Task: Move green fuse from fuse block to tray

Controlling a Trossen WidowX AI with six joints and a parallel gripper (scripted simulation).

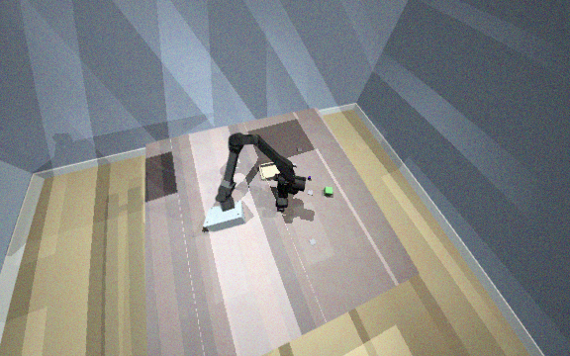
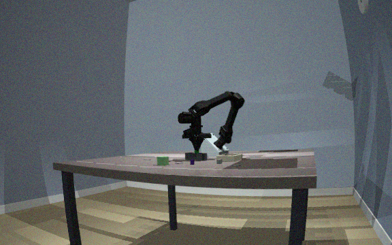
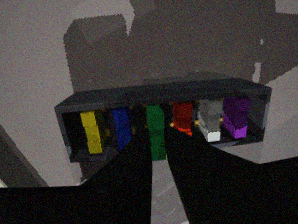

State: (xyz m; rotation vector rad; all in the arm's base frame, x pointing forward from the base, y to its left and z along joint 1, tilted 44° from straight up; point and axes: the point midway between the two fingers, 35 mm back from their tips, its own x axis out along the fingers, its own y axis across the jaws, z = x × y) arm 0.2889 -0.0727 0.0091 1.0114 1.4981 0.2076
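Right now my gripper tip is 30 mm above the red fuse, 20 mm to the left of it and 10 mm past it. Round my gripper tip: white fuse: 40 mm to the right, 30 mm below, 20 mm behind; blue fuse: 30 mm below, 20 mm to the left, 10 mm ahead; green fuse: 10 mm below.
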